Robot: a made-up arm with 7 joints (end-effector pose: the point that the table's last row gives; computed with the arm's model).
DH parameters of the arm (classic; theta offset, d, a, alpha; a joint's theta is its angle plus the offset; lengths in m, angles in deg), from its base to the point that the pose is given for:
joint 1: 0 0.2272 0 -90
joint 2: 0 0 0 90
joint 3: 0 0.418 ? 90
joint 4: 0 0 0.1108 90
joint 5: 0 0.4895 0 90
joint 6: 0 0 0.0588 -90
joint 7: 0 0.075 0 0
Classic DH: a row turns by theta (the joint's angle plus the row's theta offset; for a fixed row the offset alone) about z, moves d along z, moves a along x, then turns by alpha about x.
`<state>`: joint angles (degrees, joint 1 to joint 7).
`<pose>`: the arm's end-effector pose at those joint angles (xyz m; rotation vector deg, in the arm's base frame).
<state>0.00 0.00 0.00 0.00 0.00 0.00 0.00</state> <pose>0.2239 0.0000 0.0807 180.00 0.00 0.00</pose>
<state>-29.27 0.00 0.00 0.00 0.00 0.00 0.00</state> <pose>0.1953 -0.1095 0.0807 174.16 -45.48 0.00</pose>
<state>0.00 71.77 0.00 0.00 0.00 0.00 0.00</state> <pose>-0.0691 0.0000 -0.0313 145.84 0.00 -105.51</pose>
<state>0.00 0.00 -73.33 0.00 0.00 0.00 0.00</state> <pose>0.0642 -0.2145 0.0807 144.39 -107.48 0.00</pose>
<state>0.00 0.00 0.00 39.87 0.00 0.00 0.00</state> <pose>0.5463 0.0000 0.3207 169.21 0.00 61.37</pose>
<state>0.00 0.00 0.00 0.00 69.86 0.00 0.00</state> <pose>0.1853 -0.0552 0.0807 147.57 -103.06 0.00</pose>
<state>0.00 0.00 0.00 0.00 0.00 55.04 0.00</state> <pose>0.1373 0.0000 0.0645 159.63 0.00 -83.17</pose>
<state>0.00 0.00 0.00 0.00 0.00 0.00 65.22</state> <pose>0.2239 0.0000 0.0807 151.62 -97.01 0.00</pose>
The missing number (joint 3, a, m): 0.0543
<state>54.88 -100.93 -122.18 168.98 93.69 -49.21 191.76</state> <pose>-0.5194 -0.7182 -0.0508 79.94 -123.42 -4.61</pose>
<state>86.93 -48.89 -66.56 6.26 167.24 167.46 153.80</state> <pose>0.2565 0.0615 0.3307 1.29 64.75 -159.24</pose>
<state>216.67 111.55 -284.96 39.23 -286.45 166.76 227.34</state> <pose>0.1434 -0.3928 0.1443 99.13 -34.42 -108.70</pose>
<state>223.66 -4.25 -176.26 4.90 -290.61 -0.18 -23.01</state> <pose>0.1912 0.1273 0.0770 -179.39 -1.58 -0.65</pose>
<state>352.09 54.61 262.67 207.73 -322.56 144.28 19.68</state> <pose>0.7256 0.0871 0.6311 107.51 -52.75 0.60</pose>
